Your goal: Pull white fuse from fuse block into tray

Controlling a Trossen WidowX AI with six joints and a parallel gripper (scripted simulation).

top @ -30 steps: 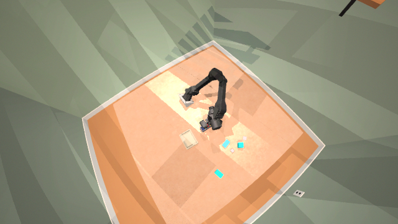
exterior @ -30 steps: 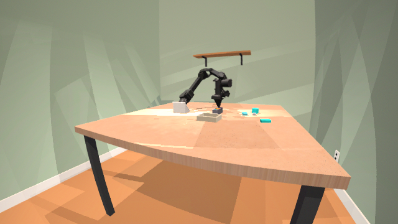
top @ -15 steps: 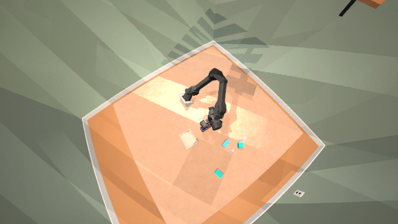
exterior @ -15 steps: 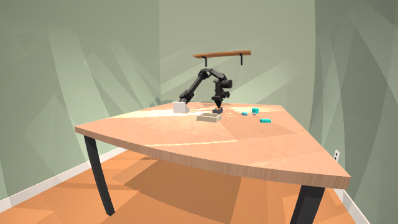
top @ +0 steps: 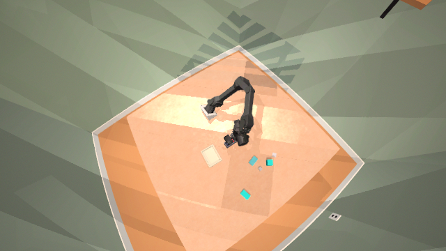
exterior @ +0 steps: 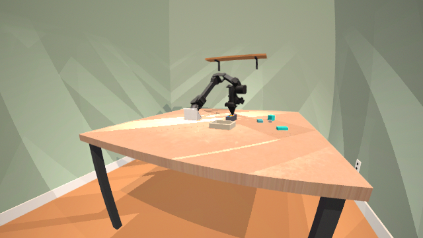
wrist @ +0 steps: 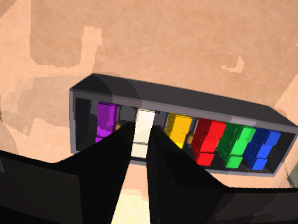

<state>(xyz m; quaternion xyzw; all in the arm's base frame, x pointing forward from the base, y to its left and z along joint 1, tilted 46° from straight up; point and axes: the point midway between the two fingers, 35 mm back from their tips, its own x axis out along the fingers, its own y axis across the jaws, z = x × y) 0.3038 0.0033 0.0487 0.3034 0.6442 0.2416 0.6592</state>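
Now: the tray 220 mm to the right of my gripper tip, 30 mm below it and 10 mm behind it. Round my gripper tip: white fuse: 10 mm below.
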